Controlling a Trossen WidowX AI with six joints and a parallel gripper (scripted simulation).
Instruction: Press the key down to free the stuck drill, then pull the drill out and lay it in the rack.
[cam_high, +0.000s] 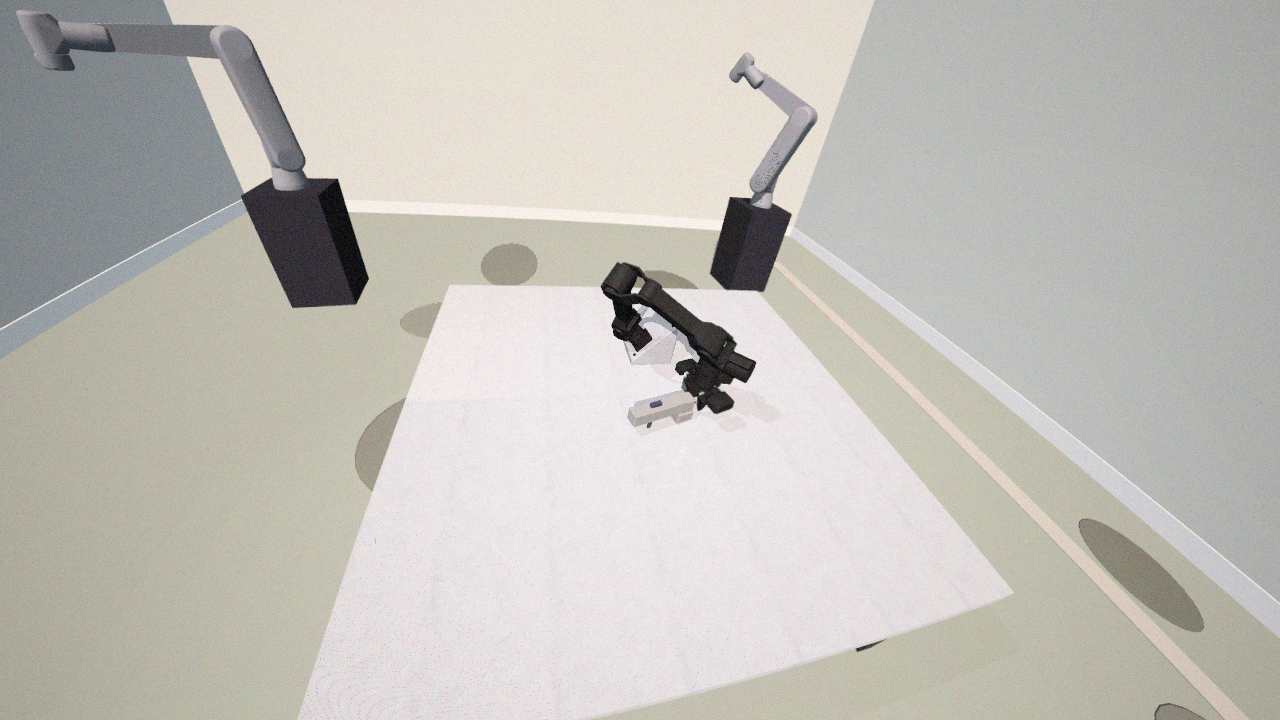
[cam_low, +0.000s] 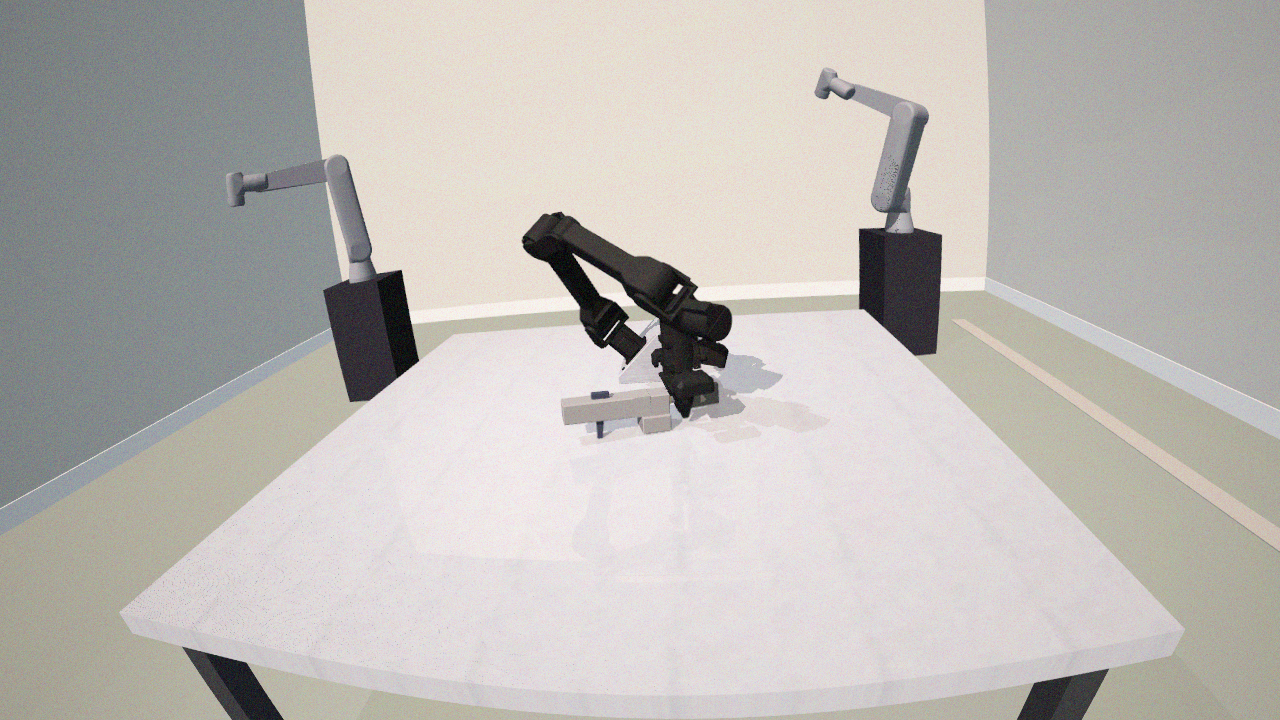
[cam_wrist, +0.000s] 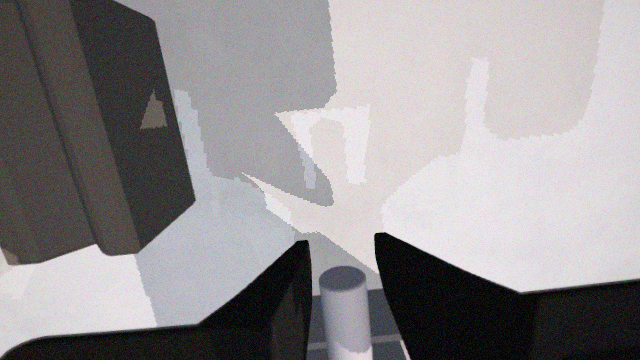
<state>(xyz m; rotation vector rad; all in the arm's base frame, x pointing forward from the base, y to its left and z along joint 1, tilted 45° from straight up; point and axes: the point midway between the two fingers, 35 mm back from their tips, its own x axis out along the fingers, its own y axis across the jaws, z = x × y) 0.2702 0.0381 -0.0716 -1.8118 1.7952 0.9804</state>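
Right now the drill is 5 cm to the right of my gripper tip, 3 cm above it and 1 cm ahead of it. The rest, counted from my gripper tip: rack: 9 cm behind, 4 cm to the left; light grey housing: 11 cm to the right, 3 cm above, 2 cm ahead; dark key: 14 cm to the right, 4 cm above, 3 cm ahead.
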